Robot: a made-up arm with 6 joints. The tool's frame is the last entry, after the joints. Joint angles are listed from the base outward.
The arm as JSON. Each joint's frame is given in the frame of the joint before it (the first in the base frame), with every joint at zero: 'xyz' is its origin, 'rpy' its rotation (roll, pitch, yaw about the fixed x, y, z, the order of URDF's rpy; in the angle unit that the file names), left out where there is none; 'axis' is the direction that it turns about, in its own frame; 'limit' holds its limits. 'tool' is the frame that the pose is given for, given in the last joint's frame.
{
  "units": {
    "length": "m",
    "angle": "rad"
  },
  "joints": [
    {
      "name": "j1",
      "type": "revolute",
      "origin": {
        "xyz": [
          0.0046,
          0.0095,
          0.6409
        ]
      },
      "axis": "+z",
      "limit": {
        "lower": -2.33,
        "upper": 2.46
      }
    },
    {
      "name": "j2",
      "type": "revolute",
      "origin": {
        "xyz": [
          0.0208,
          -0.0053,
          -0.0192
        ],
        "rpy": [
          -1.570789,
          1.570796,
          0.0
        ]
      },
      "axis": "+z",
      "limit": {
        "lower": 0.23,
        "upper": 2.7
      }
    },
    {
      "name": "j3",
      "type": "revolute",
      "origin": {
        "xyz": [
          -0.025,
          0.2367,
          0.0
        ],
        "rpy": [
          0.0,
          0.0,
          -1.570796
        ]
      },
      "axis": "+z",
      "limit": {
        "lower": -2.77,
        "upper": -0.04
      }
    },
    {
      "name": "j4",
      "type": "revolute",
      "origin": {
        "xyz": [
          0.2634,
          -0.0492,
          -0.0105
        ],
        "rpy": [
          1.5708,
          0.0,
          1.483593
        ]
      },
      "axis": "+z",
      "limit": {
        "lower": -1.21,
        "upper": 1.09
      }
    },
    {
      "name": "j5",
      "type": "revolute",
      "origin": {
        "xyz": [
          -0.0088,
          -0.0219,
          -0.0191
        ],
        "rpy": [
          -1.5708,
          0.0,
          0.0
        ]
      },
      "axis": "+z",
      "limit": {
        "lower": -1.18,
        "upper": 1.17
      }
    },
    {
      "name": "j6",
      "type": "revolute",
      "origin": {
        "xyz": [
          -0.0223,
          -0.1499,
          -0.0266
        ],
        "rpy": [
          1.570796,
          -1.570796,
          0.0
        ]
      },
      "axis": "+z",
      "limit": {
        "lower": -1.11,
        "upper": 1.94
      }
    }
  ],
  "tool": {
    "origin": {
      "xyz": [
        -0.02,
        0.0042,
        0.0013
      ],
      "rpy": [
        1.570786,
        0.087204,
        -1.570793
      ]
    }
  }
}
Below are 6 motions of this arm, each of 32 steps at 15 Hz.
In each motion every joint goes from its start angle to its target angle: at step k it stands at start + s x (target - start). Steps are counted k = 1, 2, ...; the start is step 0. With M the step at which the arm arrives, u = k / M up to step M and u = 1 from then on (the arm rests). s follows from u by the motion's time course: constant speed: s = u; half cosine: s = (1 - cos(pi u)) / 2; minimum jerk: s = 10 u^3 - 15 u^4 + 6 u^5.
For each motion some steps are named. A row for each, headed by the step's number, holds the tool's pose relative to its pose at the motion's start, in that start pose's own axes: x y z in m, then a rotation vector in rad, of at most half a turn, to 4 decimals.
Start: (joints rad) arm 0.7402 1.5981 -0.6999 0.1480 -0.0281 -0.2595
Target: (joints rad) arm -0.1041 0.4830 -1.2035 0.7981 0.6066 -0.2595
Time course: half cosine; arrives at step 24
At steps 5, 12, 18, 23, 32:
5: -0.0203 -0.0388 0.0351 0.0496 0.1299 0.0985
12: -0.0485 -0.2332 0.1206 0.1759 0.4960 0.5396
18: -0.0280 -0.4224 0.0874 0.2407 0.5486 0.9731
23: -0.0152 -0.4856 0.0390 0.2679 0.4804 1.1299
32: -0.0148 -0.4872 0.0372 0.2688 0.4775 1.1343

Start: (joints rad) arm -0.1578 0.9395 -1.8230 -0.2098 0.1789 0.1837
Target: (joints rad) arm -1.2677 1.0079 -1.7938 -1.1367 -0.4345 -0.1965
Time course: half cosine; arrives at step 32
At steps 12, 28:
12: -0.0470 -0.0214 -0.0019 0.2697 -0.6437 0.1144
28: -0.0371 -0.0097 -0.0528 0.5007 -2.0553 -0.0844

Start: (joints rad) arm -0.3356 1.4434 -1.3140 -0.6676 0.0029 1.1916
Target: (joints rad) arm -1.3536 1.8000 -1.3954 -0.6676 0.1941 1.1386
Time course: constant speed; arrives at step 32
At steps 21, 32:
21: -0.0549 -0.0877 0.2995 0.7661 0.1503 0.1182
32: -0.0496 -0.2180 0.4262 1.1438 0.3017 0.1752

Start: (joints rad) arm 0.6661 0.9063 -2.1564 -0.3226 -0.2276 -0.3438
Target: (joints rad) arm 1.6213 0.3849 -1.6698 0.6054 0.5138 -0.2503
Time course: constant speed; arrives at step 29
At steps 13, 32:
13: 0.0974 -0.0325 0.0071 -0.2094 0.8670 -0.2577
32: 0.1281 -0.1045 -0.0643 -0.8036 1.8616 -0.3409

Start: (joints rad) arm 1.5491 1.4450 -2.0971 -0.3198 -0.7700 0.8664
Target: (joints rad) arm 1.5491 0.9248 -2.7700 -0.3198 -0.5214 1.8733
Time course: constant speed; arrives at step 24
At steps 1, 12, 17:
1: -0.0181 0.0033 -0.0117 -0.0241 0.0291 0.0320
12: -0.2113 -0.0160 -0.1571 -0.3688 0.3422 0.3227
17: -0.2888 -0.0589 -0.2285 -0.5691 0.4736 0.4100

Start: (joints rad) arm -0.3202 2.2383 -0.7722 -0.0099 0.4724 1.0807
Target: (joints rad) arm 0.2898 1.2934 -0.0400 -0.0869 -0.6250 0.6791
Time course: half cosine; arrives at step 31
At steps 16, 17, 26, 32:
16: 0.0748 -0.0850 -0.0574 -0.5244 -0.6167 0.3783
17: 0.0846 -0.0930 -0.0597 -0.5778 -0.6751 0.4101
26: 0.1589 -0.1449 -0.0530 -0.9891 -1.0695 0.6141
32: 0.1715 -0.1526 -0.0476 -1.0667 -1.1313 0.6448

